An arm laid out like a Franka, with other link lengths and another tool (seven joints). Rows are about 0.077 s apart.
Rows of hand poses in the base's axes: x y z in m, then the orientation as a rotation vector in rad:
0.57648, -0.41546, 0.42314, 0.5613, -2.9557, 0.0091
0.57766, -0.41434, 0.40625, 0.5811, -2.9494, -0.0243
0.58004, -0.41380, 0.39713, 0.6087, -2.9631, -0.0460
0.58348, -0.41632, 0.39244, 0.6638, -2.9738, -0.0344
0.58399, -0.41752, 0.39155, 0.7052, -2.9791, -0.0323
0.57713, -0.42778, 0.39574, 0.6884, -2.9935, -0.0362
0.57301, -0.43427, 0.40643, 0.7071, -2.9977, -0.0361
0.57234, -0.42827, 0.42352, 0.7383, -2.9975, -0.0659
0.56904, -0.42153, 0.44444, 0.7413, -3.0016, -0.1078
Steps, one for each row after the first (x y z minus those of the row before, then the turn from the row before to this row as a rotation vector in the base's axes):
0.00118, 0.00112, -0.01689, 0.0222, 0.0066, 0.0122
0.00238, 0.00054, -0.00912, 0.0187, -0.0159, 0.0150
0.00344, -0.00252, -0.00469, -0.0012, -0.0231, 0.0340
0.00051, -0.00120, -0.00089, 0.0029, -0.0144, 0.0255
-0.00686, -0.01026, 0.00419, 0.0042, -0.0094, -0.0130
-0.00412, -0.00649, 0.01069, 0.0022, -0.0082, 0.0111
-0.00067, 0.00600, 0.01709, 0.0211, -0.0031, 0.0190
-0.00330, 0.00674, 0.02092, 0.0277, 0.0008, 0.0004

